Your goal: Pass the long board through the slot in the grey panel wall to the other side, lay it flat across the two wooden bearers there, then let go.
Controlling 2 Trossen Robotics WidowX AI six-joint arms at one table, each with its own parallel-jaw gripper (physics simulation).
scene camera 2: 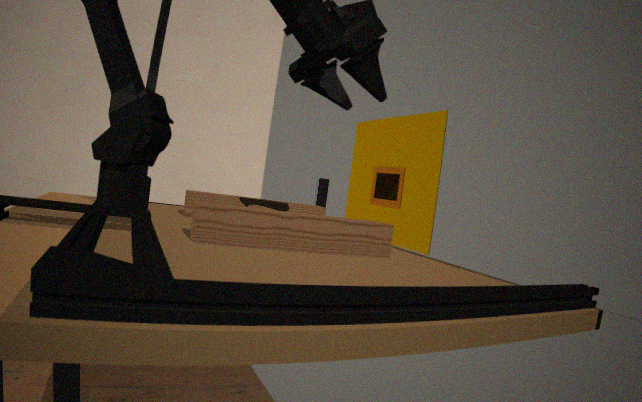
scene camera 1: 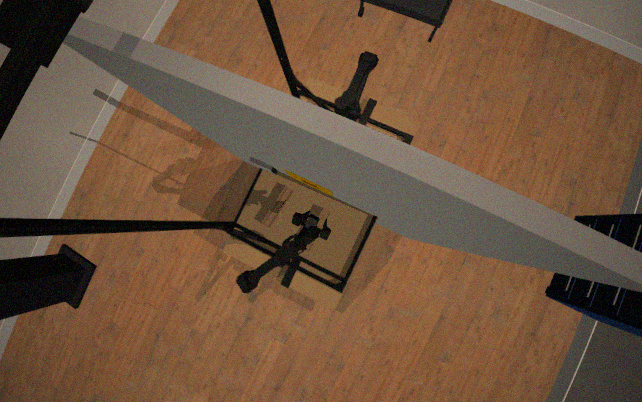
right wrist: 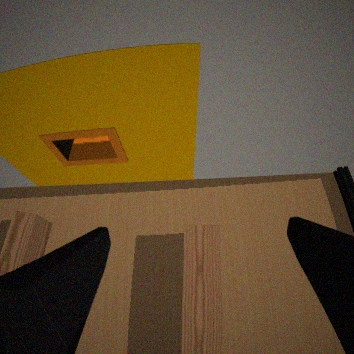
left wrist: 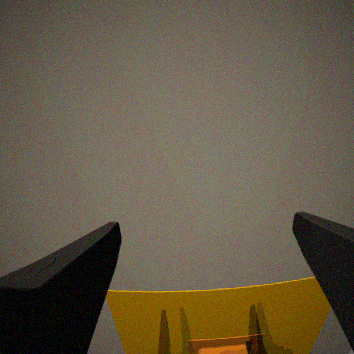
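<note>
The long board does not show in these views. The grey panel wall point(scene camera 1: 300, 140) point(scene camera 2: 525, 175) point(left wrist: 200, 150) point(right wrist: 275, 100) has a yellow patch point(scene camera 1: 310, 184) point(scene camera 2: 425, 150) point(left wrist: 220, 307) point(right wrist: 160, 100) around the orange-framed slot point(scene camera 2: 386, 204) point(left wrist: 220, 341) point(right wrist: 95, 162). Two wooden bearers lie side by side: one bearer point(scene camera 2: 290, 232) point(right wrist: 202, 285) and a second bearer point(scene camera 2: 210, 200) point(right wrist: 31, 240). My right gripper point(scene camera 1: 312, 225) point(scene camera 2: 366, 102) point(right wrist: 199, 232) is open and empty, above the bearers and apart from the wall. My left gripper point(left wrist: 208, 227) is open and empty, facing the wall's other side, above the slot.
The bearers rest on the wooden table point(scene camera 2: 275, 270) point(right wrist: 260, 280). A black rail point(scene camera 2: 350, 300) runs along its edge. A dark upright post point(scene camera 2: 323, 192) stands behind the bearers. The other arm point(scene camera 1: 357, 87) stands across the wall. A black piece of furniture point(scene camera 1: 410, 10) is at the top.
</note>
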